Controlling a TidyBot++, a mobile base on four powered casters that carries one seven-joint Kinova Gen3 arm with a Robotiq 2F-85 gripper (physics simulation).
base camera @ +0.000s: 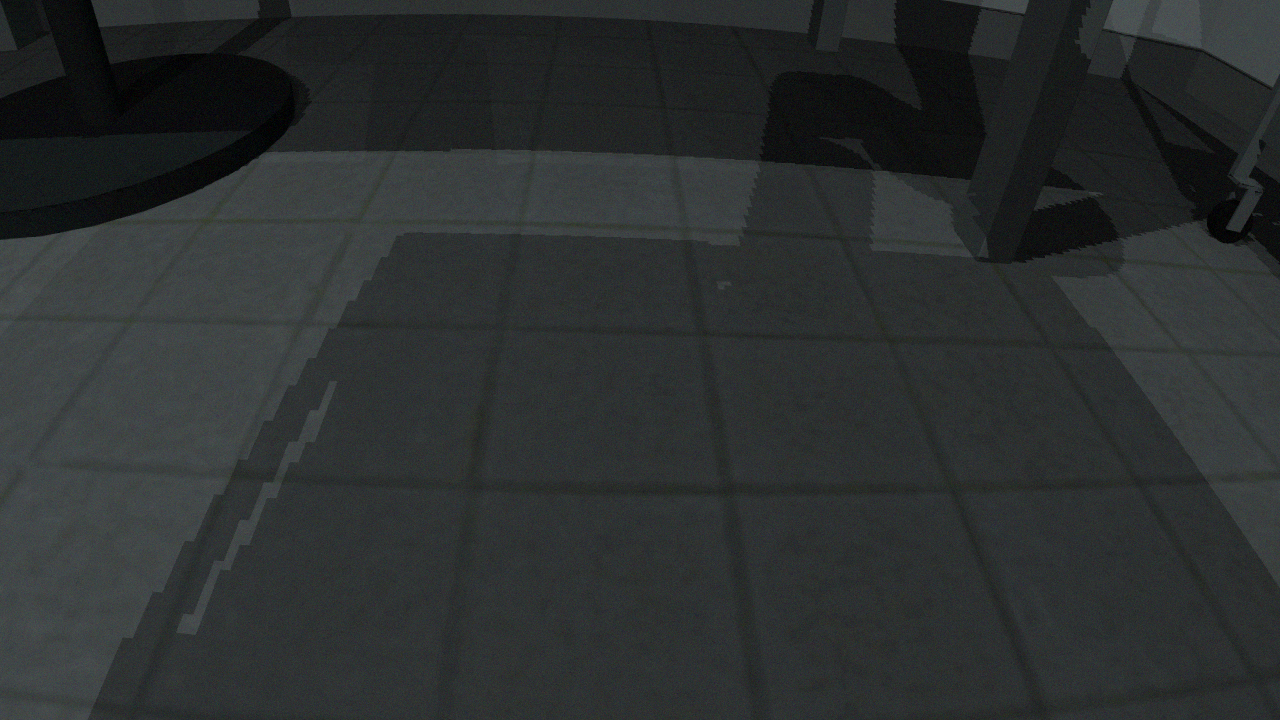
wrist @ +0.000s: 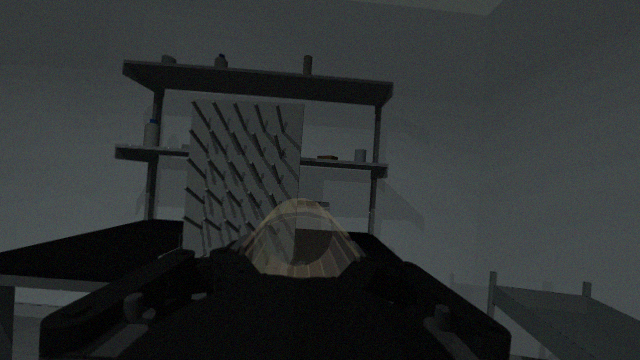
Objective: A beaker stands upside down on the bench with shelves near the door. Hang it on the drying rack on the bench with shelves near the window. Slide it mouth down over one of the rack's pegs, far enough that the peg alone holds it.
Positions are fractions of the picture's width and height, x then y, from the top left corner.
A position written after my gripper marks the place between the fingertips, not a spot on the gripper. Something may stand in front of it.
Labels:
my gripper: wrist 0.47, 0.69; not seen in the base camera view (out of frame)
beaker: wrist 0.47, 0.68; not seen in the base camera view (out of frame)

